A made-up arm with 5 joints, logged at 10 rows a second.
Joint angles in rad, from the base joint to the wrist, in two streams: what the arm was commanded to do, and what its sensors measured. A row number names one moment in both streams.
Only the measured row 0 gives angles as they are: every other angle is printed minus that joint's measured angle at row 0.
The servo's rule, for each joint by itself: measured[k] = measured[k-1] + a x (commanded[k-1-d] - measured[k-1]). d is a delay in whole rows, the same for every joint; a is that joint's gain. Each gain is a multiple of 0.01, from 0.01 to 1. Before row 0 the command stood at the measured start. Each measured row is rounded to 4 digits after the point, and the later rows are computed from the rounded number. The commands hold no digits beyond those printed.
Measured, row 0:
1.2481 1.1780 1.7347 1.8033 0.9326
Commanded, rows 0 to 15:
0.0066 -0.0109 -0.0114 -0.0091 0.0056
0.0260 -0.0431 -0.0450 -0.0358 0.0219
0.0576 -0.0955 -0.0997 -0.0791 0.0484
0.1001 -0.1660 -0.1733 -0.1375 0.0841
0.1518 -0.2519 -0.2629 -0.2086 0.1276
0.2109 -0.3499 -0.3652 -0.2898 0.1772
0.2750 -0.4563 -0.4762 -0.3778 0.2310
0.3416 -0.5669 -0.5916 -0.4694 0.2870
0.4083 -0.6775 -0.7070 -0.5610 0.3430
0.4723 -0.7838 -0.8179 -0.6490 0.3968
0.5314 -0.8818 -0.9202 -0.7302 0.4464
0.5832 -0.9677 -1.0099 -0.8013 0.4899
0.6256 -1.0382 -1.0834 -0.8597 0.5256
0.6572 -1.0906 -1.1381 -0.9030 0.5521
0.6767 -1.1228 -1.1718 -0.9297 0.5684
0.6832 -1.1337 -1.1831 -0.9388 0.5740
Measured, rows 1 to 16:
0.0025 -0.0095 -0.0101 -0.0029 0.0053
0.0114 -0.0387 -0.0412 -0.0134 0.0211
0.0290 -0.0881 -0.0933 -0.0344 0.0470
0.0560 -0.1559 -0.1645 -0.0674 0.0822
0.0924 -0.2394 -0.2521 -0.1126 0.1253
0.1374 -0.3355 -0.3528 -0.1693 0.1746
0.1897 -0.4406 -0.4626 -0.2360 0.2282
0.2474 -0.5505 -0.5774 -0.3107 0.2841
0.3085 -0.6610 -0.6927 -0.3908 0.3401
0.3707 -0.7678 -0.8041 -0.4734 0.3940
0.4318 -0.8670 -0.9074 -0.5556 0.4438
0.4893 -0.9546 -0.9986 -0.6342 0.4876
0.5411 -1.0273 -1.0741 -0.7064 0.5237
0.5852 -1.0824 -1.1311 -0.7693 0.5507
0.6200 -1.1175 -1.1673 -0.8206 0.5675
0.6440 -1.1316 -1.1814 -0.8584 0.5737
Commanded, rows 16 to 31:
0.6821 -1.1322 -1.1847 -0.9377 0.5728
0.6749 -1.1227 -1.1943 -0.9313 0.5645
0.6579 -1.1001 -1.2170 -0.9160 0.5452
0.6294 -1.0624 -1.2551 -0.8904 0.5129
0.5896 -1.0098 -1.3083 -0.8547 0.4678
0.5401 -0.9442 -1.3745 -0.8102 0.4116
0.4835 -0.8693 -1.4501 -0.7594 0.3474
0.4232 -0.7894 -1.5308 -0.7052 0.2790
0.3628 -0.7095 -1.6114 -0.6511 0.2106
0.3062 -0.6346 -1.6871 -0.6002 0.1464
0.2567 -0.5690 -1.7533 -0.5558 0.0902
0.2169 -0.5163 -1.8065 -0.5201 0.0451
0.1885 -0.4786 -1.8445 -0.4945 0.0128
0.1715 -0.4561 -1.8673 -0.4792 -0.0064
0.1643 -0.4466 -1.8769 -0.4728 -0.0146
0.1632 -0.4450 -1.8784 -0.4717 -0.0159
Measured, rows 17 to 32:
0.6585 -1.1321 -1.1843 -0.8838 0.5728
0.6647 -1.1239 -1.1932 -0.8990 0.5649
0.6621 -1.1032 -1.2144 -0.9044 0.5462
0.6497 -1.0677 -1.2506 -0.8999 0.5146
0.6269 -1.0173 -1.3020 -0.8854 0.4701
0.5939 -0.9537 -1.3665 -0.8613 0.4145
0.5519 -0.8803 -1.4409 -0.8287 0.3508
0.5030 -0.8012 -1.5209 -0.7892 0.2826
0.4497 -0.7214 -1.6014 -0.7450 0.2142
0.3952 -0.6459 -1.6777 -0.6987 0.1498
0.3426 -0.5790 -1.7450 -0.6530 0.0932
0.2948 -0.5245 -1.7997 -0.6105 0.0475
0.2544 -0.4846 -1.8396 -0.5734 0.0145
0.2229 -0.4598 -1.8643 -0.5433 -0.0054
0.2006 -0.4483 -1.8755 -0.5207 -0.0141
0.1864 -0.4454 -1.8781 -0.5050 -0.0158

